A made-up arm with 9 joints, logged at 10 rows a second.
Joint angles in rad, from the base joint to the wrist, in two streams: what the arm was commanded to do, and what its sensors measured. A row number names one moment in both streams.
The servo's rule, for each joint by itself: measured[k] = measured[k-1] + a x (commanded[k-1-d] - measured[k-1]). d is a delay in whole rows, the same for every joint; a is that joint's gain. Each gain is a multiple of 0.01, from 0.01 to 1. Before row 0 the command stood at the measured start. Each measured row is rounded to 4 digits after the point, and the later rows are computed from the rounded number. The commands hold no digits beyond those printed.
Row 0, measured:
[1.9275, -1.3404, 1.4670, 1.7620, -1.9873, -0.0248, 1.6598, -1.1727, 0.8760]
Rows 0 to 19, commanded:
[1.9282, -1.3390, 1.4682, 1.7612, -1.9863, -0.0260, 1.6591, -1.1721, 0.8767]
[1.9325, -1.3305, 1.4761, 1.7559, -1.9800, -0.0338, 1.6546, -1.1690, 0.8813]
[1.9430, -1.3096, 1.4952, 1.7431, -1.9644, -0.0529, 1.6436, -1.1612, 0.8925]
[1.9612, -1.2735, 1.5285, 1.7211, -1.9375, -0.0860, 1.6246, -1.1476, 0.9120]
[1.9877, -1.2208, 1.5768, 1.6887, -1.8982, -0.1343, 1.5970, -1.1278, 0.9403]
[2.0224, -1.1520, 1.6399, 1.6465, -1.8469, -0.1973, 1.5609, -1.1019, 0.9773]
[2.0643, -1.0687, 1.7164, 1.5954, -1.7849, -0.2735, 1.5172, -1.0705, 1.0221]
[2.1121, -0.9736, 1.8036, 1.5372, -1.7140, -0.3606, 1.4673, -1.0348, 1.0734]
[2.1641, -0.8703, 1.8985, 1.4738, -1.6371, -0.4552, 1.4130, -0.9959, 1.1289]
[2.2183, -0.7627, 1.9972, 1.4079, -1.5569, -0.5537, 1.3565, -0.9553, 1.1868]
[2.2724, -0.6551, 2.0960, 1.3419, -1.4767, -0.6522, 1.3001, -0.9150, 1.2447]
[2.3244, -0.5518, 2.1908, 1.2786, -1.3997, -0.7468, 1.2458, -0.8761, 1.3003]
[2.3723, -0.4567, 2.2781, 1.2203, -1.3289, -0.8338, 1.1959, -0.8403, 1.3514]
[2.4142, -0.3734, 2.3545, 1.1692, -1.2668, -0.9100, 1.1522, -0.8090, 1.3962]
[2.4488, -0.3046, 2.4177, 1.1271, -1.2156, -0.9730, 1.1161, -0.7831, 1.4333]
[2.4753, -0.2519, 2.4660, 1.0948, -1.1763, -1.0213, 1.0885, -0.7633, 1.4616]
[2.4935, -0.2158, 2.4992, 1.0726, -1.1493, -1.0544, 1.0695, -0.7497, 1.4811]
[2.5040, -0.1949, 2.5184, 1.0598, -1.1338, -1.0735, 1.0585, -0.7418, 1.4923]
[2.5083, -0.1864, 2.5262, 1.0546, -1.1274, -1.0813, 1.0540, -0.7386, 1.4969]
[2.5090, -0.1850, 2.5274, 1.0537, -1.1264, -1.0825, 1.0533, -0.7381, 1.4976]
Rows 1 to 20, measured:
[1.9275, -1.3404, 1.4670, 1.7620, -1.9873, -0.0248, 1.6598, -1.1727, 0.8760]
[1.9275, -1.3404, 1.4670, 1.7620, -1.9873, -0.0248, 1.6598, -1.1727, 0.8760]
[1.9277, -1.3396, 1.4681, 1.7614, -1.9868, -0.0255, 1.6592, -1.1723, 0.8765]
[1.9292, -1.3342, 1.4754, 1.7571, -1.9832, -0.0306, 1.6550, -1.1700, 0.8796]
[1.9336, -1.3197, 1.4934, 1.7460, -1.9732, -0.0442, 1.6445, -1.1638, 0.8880]
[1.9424, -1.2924, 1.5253, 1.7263, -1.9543, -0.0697, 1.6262, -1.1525, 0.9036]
[1.9569, -1.2502, 1.5722, 1.6966, -1.9246, -0.1091, 1.5993, -1.1352, 0.9275]
[1.9779, -1.1923, 1.6338, 1.6570, -1.8834, -0.1629, 1.5640, -1.1119, 0.9599]
[2.0055, -1.1194, 1.7090, 1.6083, -1.8312, -0.2304, 1.5209, -1.0829, 1.0003]
[2.0396, -1.0334, 1.7951, 1.5521, -1.7691, -0.3098, 1.4716, -1.0492, 1.0478]
[2.0794, -0.9372, 1.8892, 1.4902, -1.6991, -0.3985, 1.4177, -1.0119, 1.1005]
[2.1238, -0.8342, 1.9875, 1.4252, -1.6237, -0.4932, 1.3614, -0.9723, 1.1566]
[2.1714, -0.7285, 2.0862, 1.3594, -1.5458, -0.5902, 1.3050, -0.9322, 1.2139]
[2.2204, -0.6242, 2.1814, 1.2956, -1.4684, -0.6857, 1.2505, -0.8929, 1.2701]
[2.2690, -0.5254, 2.2694, 1.2361, -1.3945, -0.7760, 1.2003, -0.8561, 1.3229]
[2.3155, -0.4357, 2.3468, 1.1832, -1.3268, -0.8577, 1.1560, -0.8231, 1.3705]
[2.3582, -0.3584, 2.4113, 1.1389, -1.2679, -0.9280, 1.1193, -0.7951, 1.4113]
[2.3957, -0.2956, 2.4611, 1.1041, -1.2194, -0.9849, 1.0910, -0.7728, 1.4440]
[2.4270, -0.2485, 2.4958, 1.0792, -1.1822, -1.0273, 1.0712, -0.7566, 1.4681]
[2.4516, -0.2169, 2.5164, 1.0639, -1.1565, -1.0555, 1.0595, -0.7462, 1.4838]
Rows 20 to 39, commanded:
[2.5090, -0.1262, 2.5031, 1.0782, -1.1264, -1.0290, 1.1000, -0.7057, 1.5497]
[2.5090, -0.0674, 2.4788, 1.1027, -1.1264, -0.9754, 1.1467, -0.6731, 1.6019]
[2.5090, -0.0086, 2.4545, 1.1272, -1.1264, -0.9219, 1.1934, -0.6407, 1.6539]
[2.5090, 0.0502, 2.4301, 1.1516, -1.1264, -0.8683, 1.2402, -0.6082, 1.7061]
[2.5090, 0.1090, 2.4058, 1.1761, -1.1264, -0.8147, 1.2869, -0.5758, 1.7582]
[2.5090, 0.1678, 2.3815, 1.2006, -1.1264, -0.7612, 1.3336, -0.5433, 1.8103]
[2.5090, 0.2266, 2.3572, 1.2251, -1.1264, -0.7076, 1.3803, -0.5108, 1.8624]
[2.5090, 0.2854, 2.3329, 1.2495, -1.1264, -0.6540, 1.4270, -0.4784, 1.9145]
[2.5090, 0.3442, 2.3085, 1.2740, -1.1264, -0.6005, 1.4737, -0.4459, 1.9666]
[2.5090, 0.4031, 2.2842, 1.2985, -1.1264, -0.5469, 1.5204, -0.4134, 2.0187]
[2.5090, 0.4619, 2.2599, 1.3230, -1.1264, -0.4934, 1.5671, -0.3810, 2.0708]
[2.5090, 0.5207, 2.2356, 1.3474, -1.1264, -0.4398, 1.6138, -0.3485, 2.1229]
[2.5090, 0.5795, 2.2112, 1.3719, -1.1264, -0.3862, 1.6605, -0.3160, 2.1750]
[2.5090, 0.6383, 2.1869, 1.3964, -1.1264, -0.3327, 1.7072, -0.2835, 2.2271]
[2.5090, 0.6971, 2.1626, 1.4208, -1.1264, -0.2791, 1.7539, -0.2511, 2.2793]
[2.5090, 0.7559, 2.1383, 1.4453, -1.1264, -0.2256, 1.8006, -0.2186, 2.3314]
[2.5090, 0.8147, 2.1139, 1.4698, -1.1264, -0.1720, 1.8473, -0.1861, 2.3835]
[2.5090, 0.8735, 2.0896, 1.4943, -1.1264, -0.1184, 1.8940, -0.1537, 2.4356]
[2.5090, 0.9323, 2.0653, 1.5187, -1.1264, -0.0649, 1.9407, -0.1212, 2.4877]
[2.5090, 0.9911, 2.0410, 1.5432, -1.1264, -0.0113, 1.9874, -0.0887, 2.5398]
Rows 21 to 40, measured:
[2.4697, -0.1989, 2.5253, 1.0566, -1.1411, -1.0712, 1.0544, -0.7409, 1.4923]
[2.4823, -0.1907, 2.5272, 1.0543, -1.1333, -1.0781, 1.0534, -0.7389, 1.4957]
[2.4908, -0.1526, 2.5053, 1.0732, -1.1296, -1.0481, 1.0963, -0.7157, 1.5308]
[2.4966, -0.1023, 2.4812, 1.0965, -1.1279, -1.0038, 1.1427, -0.6859, 1.5770]
[2.5006, -0.0470, 2.4569, 1.1208, -1.1271, -0.9538, 1.1893, -0.6543, 1.6270]
[2.5033, 0.0103, 2.4325, 1.1451, -1.1267, -0.9016, 1.2361, -0.6220, 1.6784]
[2.5051, 0.0685, 2.4082, 1.1696, -1.1265, -0.8486, 1.2828, -0.5897, 1.7303]
[2.5063, 0.1271, 2.3839, 1.1941, -1.1264, -0.7953, 1.3295, -0.5572, 1.7823]
[2.5072, 0.1858, 2.3596, 1.2186, -1.1264, -0.7418, 1.3762, -0.5247, 1.8344]
[2.5078, 0.2446, 2.3353, 1.2430, -1.1264, -0.6882, 1.4229, -0.4923, 1.8865]
[2.5082, 0.3034, 2.3109, 1.2675, -1.1264, -0.6347, 1.4696, -0.4598, 1.9386]
[2.5085, 0.3622, 2.2866, 1.2920, -1.1264, -0.5811, 1.5163, -0.4273, 1.9907]
[2.5087, 0.4210, 2.2623, 1.3165, -1.1264, -0.5276, 1.5630, -0.3949, 2.0428]
[2.5088, 0.4798, 2.2380, 1.3409, -1.1264, -0.4740, 1.6097, -0.3624, 2.0949]
[2.5089, 0.5386, 2.2136, 1.3654, -1.1264, -0.4204, 1.6564, -0.3299, 2.1470]
[2.5089, 0.5974, 2.1893, 1.3899, -1.1264, -0.3669, 1.7031, -0.2974, 2.1991]
[2.5089, 0.6562, 2.1650, 1.4143, -1.1264, -0.3133, 1.7498, -0.2650, 2.2512]
[2.5089, 0.7150, 2.1407, 1.4388, -1.1264, -0.2598, 1.7965, -0.2325, 2.3033]
[2.5089, 0.7738, 2.1163, 1.4633, -1.1264, -0.2062, 1.8432, -0.2000, 2.3554]
[2.5089, 0.8326, 2.0920, 1.4878, -1.1264, -0.1526, 1.8899, -0.1676, 2.4075]

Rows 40 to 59, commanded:
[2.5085, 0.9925, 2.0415, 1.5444, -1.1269, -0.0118, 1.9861, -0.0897, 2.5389]
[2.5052, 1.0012, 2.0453, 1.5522, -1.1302, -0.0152, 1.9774, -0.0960, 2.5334]
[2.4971, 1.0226, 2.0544, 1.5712, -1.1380, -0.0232, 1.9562, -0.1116, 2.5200]
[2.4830, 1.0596, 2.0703, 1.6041, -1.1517, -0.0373, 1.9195, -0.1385, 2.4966]
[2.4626, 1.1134, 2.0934, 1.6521, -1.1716, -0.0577, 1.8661, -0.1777, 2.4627]
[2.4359, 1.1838, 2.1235, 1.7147, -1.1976, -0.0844, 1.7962, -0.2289, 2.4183]
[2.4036, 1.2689, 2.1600, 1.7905, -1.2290, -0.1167, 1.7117, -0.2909, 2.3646]
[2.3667, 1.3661, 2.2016, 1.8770, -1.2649, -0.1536, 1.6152, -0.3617, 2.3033]
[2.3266, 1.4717, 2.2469, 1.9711, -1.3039, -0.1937, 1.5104, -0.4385, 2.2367]
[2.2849, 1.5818, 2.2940, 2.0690, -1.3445, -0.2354, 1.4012, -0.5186, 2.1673]
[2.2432, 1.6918, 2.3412, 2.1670, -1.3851, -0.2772, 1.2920, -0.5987, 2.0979]
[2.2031, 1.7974, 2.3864, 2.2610, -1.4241, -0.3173, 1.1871, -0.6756, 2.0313]
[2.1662, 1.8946, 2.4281, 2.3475, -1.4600, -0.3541, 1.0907, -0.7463, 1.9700]
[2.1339, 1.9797, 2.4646, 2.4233, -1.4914, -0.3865, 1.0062, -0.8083, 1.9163]
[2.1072, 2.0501, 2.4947, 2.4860, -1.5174, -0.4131, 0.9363, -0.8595, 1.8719]
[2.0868, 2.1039, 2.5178, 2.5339, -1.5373, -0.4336, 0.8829, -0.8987, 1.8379]
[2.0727, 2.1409, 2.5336, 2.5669, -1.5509, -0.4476, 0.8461, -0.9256, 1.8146]
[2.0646, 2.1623, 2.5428, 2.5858, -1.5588, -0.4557, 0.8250, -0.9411, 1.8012]
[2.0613, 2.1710, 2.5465, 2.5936, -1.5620, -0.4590, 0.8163, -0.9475, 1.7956]
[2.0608, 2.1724, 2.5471, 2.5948, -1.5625, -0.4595, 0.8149, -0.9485, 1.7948]
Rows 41 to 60, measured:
[2.5089, 0.8914, 2.0677, 1.5122, -1.1264, -0.0991, 1.9366, -0.1351, 2.4596]
[2.5089, 0.9502, 2.0434, 1.5367, -1.1264, -0.0455, 1.9833, -0.1026, 2.5117]
[2.5088, 0.9752, 2.0417, 1.5428, -1.1267, -0.0249, 1.9859, -0.0936, 2.5294]
[2.5076, 0.9905, 2.0450, 1.5502, -1.1286, -0.0190, 1.9781, -0.0953, 2.5320]
[2.5042, 1.0094, 2.0536, 1.5668, -1.1336, -0.0216, 1.9580, -0.1067, 2.5242]
[2.4974, 1.0390, 2.0688, 1.5963, -1.1432, -0.0312, 1.9226, -0.1290, 2.5063]
[2.4863, 1.0829, 2.0912, 1.6404, -1.1583, -0.0474, 1.8706, -0.1631, 2.4780]
[2.4702, 1.1424, 2.1206, 1.6991, -1.1791, -0.0700, 1.8022, -0.2092, 2.4392]
[2.4489, 1.2170, 2.1565, 1.7713, -1.2055, -0.0985, 1.7189, -0.2664, 2.3907]
[2.4226, 1.3050, 2.1975, 1.8548, -1.2370, -0.1321, 1.6235, -0.3331, 2.3339]
[2.3919, 1.4034, 2.2425, 1.9467, -1.2725, -0.1697, 1.5194, -0.4069, 2.2707]
[2.3577, 1.5087, 2.2894, 2.0433, -1.3107, -0.2098, 1.4107, -0.4851, 2.2035]
[2.3211, 1.6167, 2.3365, 2.1410, -1.3501, -0.2509, 1.3015, -0.5646, 2.1349]
[2.2833, 1.7233, 2.3819, 2.2358, -1.3893, -0.2914, 1.1963, -0.6423, 2.0676]
[2.2458, 1.8244, 2.4239, 2.3240, -1.4268, -0.3296, 1.0991, -0.7151, 2.0042]
[2.2100, 1.9160, 2.4609, 2.4024, -1.4610, -0.3643, 1.0136, -0.7803, 1.9471]
[2.1771, 1.9951, 2.4917, 2.4684, -1.4909, -0.3941, 0.9425, -0.8357, 1.8982]
[2.1482, 2.0593, 2.5155, 2.5201, -1.5155, -0.4182, 0.8877, -0.8798, 1.8590]
[2.1240, 2.1074, 2.5320, 2.5571, -1.5343, -0.4361, 0.8494, -0.9119, 1.8301]
[2.1050, 2.1398, 2.5418, 2.5798, -1.5473, -0.4481, 0.8270, -0.9323, 1.8113]

